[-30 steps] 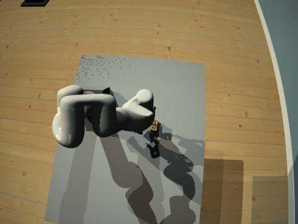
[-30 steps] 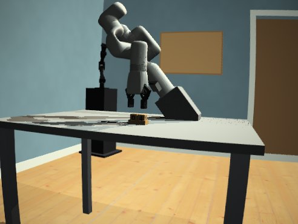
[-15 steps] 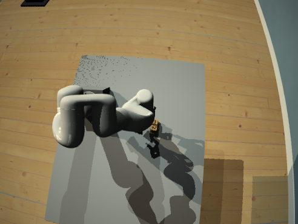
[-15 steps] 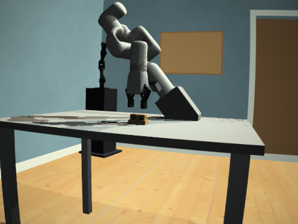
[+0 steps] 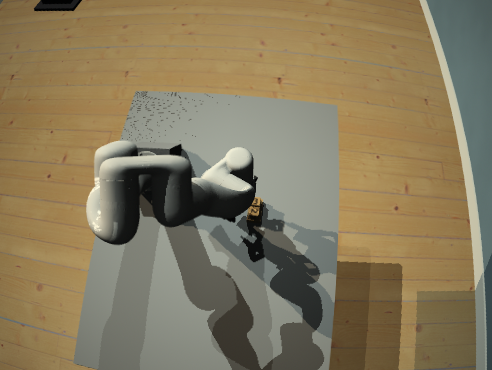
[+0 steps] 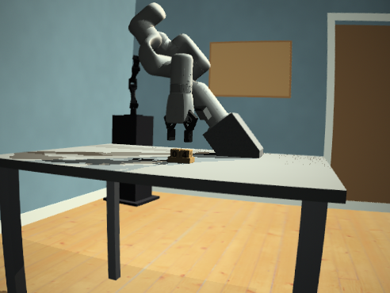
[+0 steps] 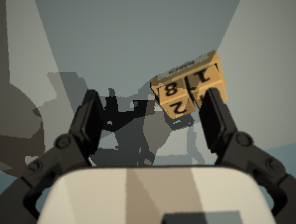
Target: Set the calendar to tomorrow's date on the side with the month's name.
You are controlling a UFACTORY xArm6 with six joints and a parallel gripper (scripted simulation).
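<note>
My hand is 4 cm short of the wooden number cube, 1 cm to the right of it and 5 cm above it. Round my hand: wooden calendar tray (4 cm ahead, 3 cm to the left, 6 cm below).
</note>
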